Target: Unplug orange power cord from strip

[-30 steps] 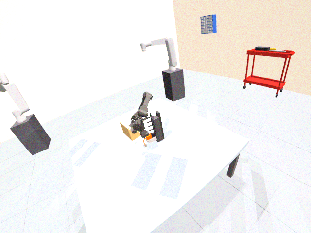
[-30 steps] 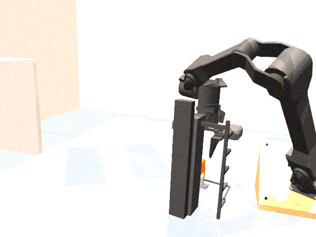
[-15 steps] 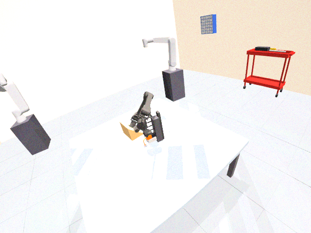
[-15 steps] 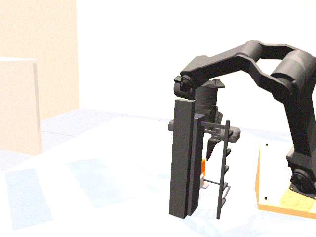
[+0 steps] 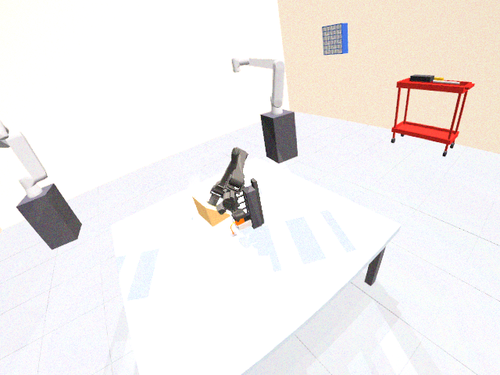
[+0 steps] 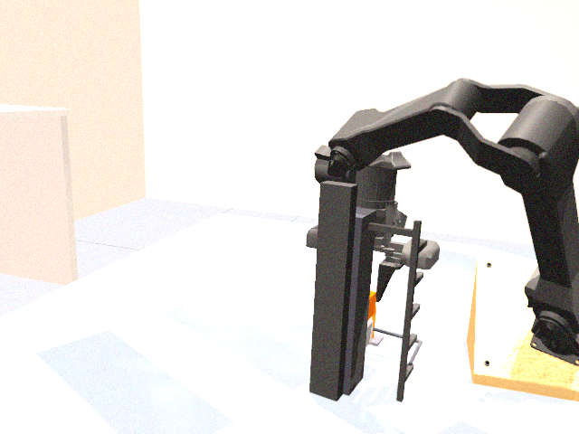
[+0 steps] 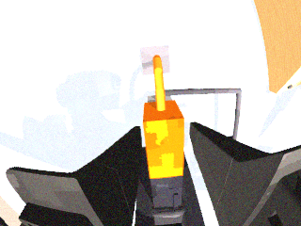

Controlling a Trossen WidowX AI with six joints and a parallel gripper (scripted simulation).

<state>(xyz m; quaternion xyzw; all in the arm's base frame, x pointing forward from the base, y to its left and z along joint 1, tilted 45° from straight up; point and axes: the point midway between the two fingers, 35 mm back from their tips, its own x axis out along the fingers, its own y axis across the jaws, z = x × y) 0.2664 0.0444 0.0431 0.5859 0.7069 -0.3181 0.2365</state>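
Right now my gripper tip is 3 cm to the right of the orange plug. From my gripper tip the other things lie so: grey block (8 cm below, 4 cm to the right).
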